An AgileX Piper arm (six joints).
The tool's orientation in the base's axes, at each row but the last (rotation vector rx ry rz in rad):
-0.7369 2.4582 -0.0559
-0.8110 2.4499 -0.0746
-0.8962 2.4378 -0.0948
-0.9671 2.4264 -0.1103
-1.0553 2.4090 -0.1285
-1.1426 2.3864 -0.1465
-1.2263 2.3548 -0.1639
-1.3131 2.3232 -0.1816
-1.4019 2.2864 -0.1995
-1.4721 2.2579 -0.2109
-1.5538 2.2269 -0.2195
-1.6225 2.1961 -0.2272
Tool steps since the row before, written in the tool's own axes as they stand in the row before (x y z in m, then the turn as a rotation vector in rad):
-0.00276 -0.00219 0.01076 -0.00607 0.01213 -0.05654
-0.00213 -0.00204 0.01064 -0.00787 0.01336 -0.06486
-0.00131 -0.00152 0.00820 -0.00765 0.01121 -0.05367
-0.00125 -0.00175 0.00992 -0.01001 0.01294 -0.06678
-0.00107 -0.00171 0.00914 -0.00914 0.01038 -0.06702
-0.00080 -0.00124 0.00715 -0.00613 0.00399 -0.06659
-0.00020 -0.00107 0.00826 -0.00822 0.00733 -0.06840
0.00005 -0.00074 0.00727 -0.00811 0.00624 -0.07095
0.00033 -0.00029 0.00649 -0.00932 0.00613 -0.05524
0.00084 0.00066 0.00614 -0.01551 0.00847 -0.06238
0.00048 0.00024 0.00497 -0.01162 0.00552 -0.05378
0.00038 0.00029 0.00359 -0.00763 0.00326 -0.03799
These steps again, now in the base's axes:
0.00870 0.00084 -0.00719 -0.03190 0.00677 0.04814
0.00805 0.00078 -0.00752 -0.03569 0.00782 0.05579
0.00588 0.00057 -0.00603 -0.02890 0.00730 0.04665
0.00677 0.00065 -0.00754 -0.03504 0.00866 0.05852
0.00615 0.00059 -0.00703 -0.03396 0.00624 0.05909
0.00466 0.00059 -0.00559 -0.03085 -0.00011 0.05946
0.00472 0.00044 -0.00685 -0.03315 0.00333 0.06074
0.00385 0.00036 -0.00620 -0.03351 0.00238 0.06332
0.00300 0.00028 -0.00577 -0.02597 0.00508 0.04976
0.00184 0.00018 -0.00595 -0.02892 0.01088 0.05700
0.00174 0.00017 -0.00468 -0.02391 0.00711 0.04935
0.00111 0.00011 -0.00344 -0.01647 0.00428 0.03496

